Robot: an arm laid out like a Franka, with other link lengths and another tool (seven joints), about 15 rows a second.
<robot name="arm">
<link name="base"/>
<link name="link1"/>
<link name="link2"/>
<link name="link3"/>
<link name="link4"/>
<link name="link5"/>
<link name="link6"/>
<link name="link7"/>
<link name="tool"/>
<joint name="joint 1" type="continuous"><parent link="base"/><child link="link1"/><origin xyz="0.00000 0.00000 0.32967" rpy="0.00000 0.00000 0.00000"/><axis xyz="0 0 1"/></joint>
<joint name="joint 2" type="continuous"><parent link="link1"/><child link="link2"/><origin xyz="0.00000 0.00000 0.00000" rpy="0.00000 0.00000 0.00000"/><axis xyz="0 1 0"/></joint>
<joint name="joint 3" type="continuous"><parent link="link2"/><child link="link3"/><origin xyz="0.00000 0.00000 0.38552" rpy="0.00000 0.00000 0.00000"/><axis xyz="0 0 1"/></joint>
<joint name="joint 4" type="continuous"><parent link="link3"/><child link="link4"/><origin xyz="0.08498 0.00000 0.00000" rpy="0.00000 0.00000 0.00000"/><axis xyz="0 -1 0"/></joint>
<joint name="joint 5" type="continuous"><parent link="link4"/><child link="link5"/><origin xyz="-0.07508 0.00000 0.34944" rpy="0.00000 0.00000 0.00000"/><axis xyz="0 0 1"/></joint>
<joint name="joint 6" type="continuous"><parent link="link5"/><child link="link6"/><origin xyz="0.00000 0.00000 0.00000" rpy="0.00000 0.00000 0.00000"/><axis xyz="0 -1 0"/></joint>
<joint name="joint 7" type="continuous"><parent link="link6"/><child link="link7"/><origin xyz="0.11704 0.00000 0.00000" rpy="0.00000 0.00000 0.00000"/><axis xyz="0 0 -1"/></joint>
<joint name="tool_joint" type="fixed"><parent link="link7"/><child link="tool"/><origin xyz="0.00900 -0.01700 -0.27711" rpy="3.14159 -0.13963 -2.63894"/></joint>
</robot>
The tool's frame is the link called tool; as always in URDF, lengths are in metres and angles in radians. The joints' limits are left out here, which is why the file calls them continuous.
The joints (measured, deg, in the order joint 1, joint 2, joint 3, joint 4, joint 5, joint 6, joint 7), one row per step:
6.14 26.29 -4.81 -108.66 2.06 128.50 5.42
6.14 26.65 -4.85 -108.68 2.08 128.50 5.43
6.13 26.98 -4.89 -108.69 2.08 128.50 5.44
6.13 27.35 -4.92 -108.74 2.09 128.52 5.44
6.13 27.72 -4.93 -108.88 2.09 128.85 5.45
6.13 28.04 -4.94 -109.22 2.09 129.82 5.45
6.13 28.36 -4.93 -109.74 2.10 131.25 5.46
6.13 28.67 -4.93 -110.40 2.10 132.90 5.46
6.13 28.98 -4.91 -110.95 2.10 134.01 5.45
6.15 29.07 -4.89 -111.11 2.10 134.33 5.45
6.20 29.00 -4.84 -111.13 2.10 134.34 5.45
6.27 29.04 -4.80 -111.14 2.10 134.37 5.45
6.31 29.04 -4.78 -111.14 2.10 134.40 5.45
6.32 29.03 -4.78 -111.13 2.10 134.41 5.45
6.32 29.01 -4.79 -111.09 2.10 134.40 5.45
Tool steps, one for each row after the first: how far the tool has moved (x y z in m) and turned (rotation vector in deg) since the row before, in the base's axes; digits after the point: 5 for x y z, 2 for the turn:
-0.00127 -0.00054 -0.00411 -0.04 0.38 -0.06
-0.00111 -0.00068 -0.00370 -0.05 0.34 -0.06
-0.00150 -0.00047 -0.00438 -0.05 0.40 -0.04
-0.00074 -0.00030 -0.00451 -0.05 0.18 -0.02
0.00092 -0.00037 -0.00430 -0.05 -0.31 -0.01
0.00163 -0.00020 -0.00475 -0.03 -0.59 -0.01
0.00147 -0.00040 -0.00513 -0.05 -0.68 0.00
-0.00037 -0.00014 -0.00524 -0.04 -0.25 0.02
-0.00014 0.00035 -0.00153 0.00 -0.07 0.04
0.00012 0.00115 0.00063 0.03 -0.06 0.09
-0.00009 0.00122 -0.00048 0.01 0.02 0.11
0.00015 0.00068 0.00004 0.01 -0.03 0.06
0.00018 0.00012 0.00019 0.00 -0.03 0.01
0.00038 -0.00008 0.00047 0.00 -0.05 -0.01

